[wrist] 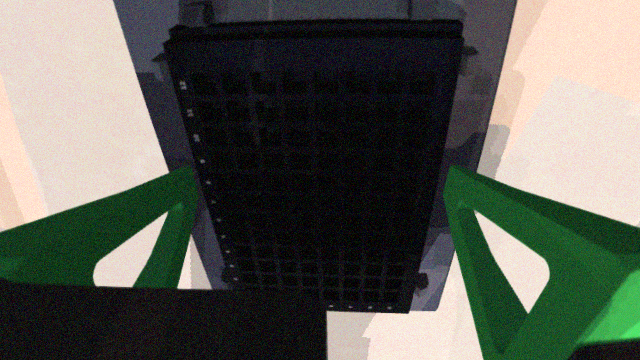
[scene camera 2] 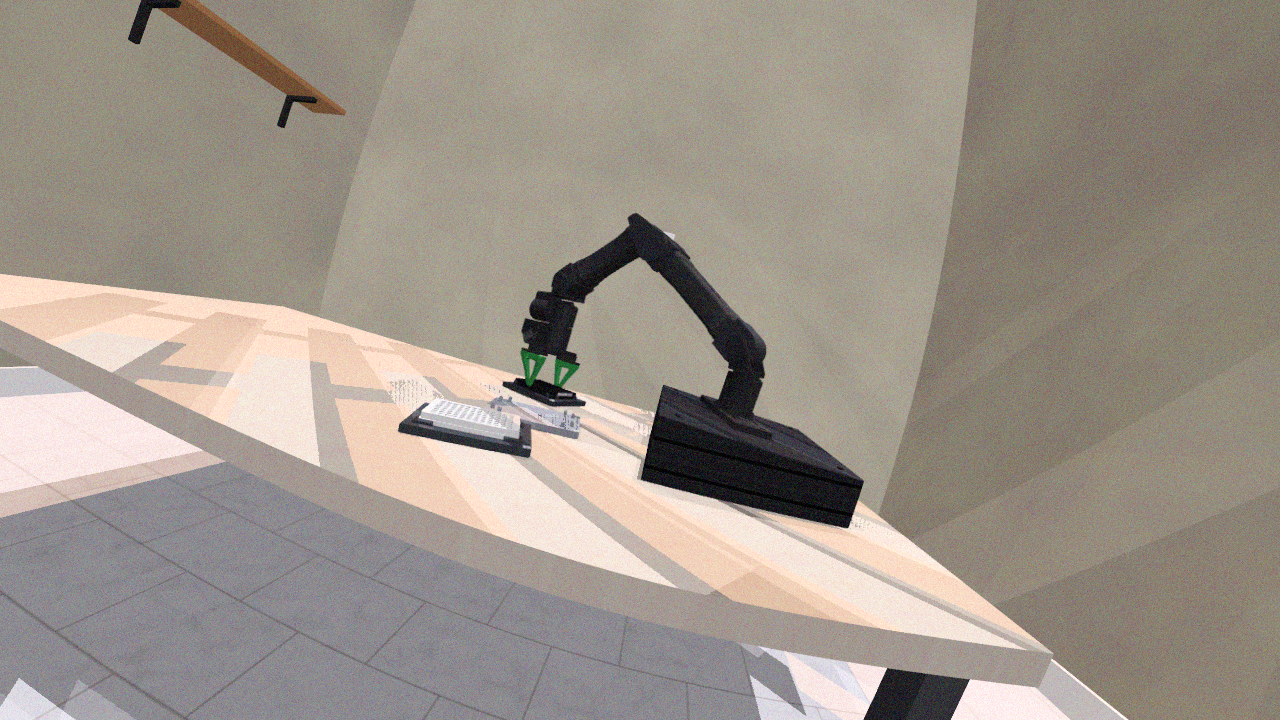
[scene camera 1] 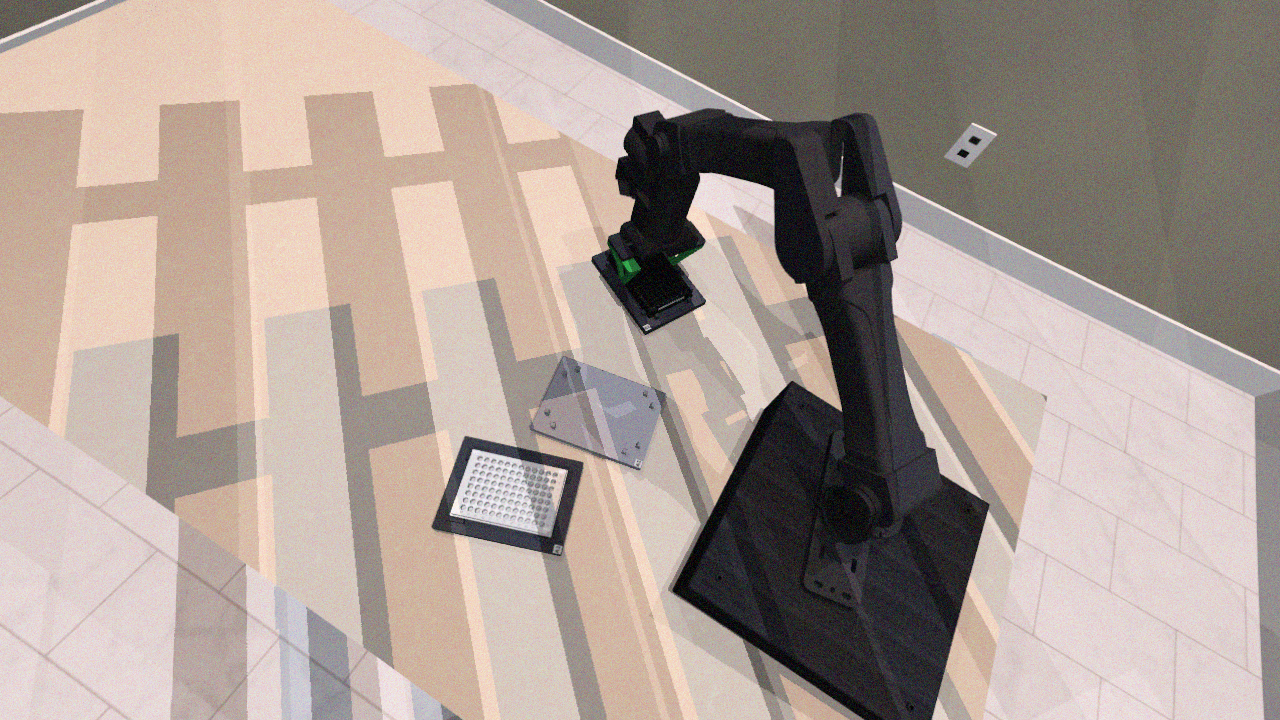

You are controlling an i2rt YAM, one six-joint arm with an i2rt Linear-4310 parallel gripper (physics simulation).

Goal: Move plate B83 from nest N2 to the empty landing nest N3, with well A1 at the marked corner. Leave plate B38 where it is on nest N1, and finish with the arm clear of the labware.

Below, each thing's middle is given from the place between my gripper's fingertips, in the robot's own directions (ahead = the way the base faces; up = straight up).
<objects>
My hand is 2 cm past the grey nest plate [scene camera 1: 591, 409], 25 cm to the right of it and 1 cm above it.
</objects>
